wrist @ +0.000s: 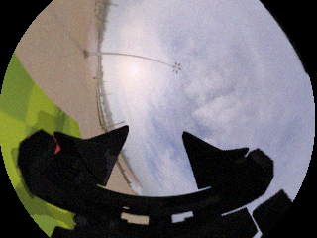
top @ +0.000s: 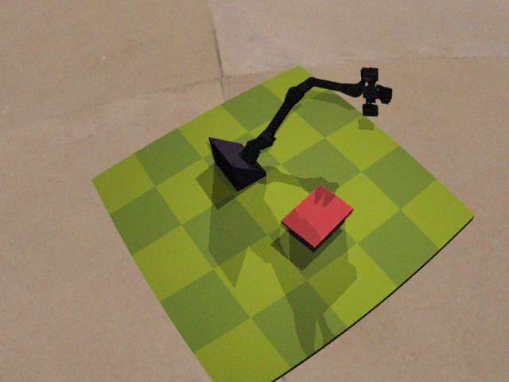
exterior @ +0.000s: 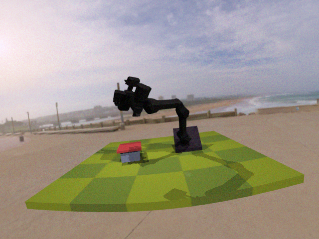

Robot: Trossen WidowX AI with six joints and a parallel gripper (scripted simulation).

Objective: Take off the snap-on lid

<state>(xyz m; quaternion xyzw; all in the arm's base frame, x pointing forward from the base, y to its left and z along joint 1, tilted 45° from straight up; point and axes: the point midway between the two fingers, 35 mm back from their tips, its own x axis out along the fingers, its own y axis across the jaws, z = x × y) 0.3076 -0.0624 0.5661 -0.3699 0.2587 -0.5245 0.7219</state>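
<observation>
Right now my gripper tip is 41 cm above the red lid, 32 cm to the left of it and 6 cm short of it. Also, from my gripper tip: grey-blue storage box: 45 cm below, 32 cm to the right, 6 cm ahead.
</observation>
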